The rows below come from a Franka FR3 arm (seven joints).
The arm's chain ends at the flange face. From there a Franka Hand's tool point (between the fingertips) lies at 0.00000 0.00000 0.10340 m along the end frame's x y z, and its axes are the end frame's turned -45 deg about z.
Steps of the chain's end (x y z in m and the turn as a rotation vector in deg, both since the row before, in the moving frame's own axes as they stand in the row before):
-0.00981, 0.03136, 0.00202, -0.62, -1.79, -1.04
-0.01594, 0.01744, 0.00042, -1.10, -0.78, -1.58
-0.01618, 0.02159, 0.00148, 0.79, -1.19, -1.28
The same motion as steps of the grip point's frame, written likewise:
-0.03220, 0.01377, 0.00196, 0.83, -1.70, -1.04
-0.02600, 0.00150, 0.00039, -0.23, -1.33, -1.58
-0.02725, 0.00130, 0.00145, 1.40, -0.28, -1.28

